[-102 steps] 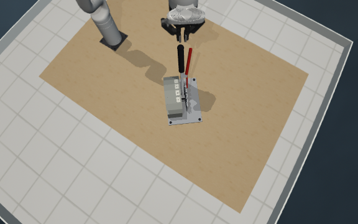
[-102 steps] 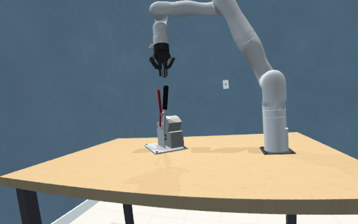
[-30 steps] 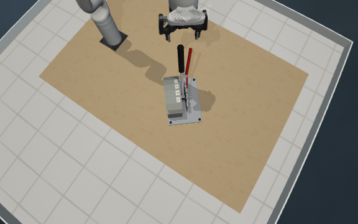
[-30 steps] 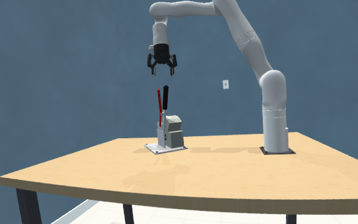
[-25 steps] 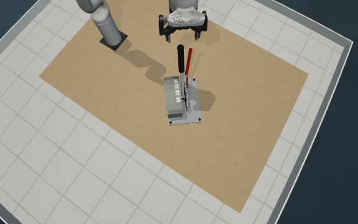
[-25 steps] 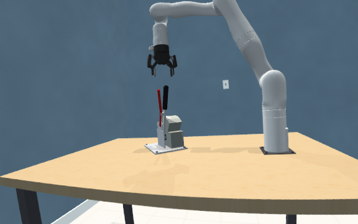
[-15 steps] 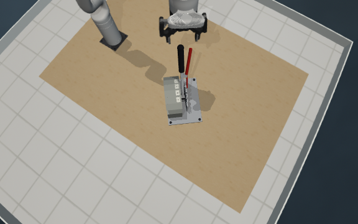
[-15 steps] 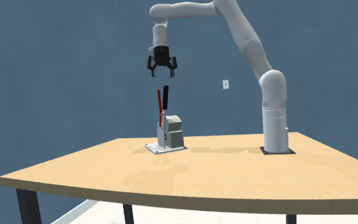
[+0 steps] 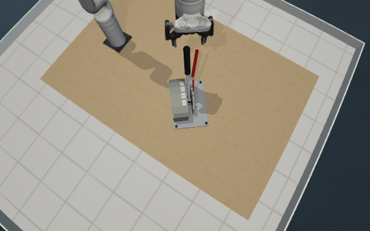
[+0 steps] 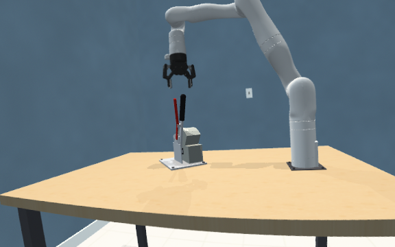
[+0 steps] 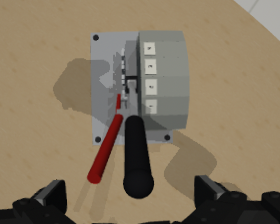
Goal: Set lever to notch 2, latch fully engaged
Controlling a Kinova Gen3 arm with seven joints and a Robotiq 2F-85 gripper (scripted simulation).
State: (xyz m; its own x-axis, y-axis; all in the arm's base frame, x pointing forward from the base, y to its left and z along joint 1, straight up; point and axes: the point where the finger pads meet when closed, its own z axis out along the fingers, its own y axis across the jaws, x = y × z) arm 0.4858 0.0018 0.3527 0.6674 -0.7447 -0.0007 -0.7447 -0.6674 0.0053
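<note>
The red bar lies 17 cm below my hand, 4 cm ahead of it and 2 cm to the right of it.
</note>
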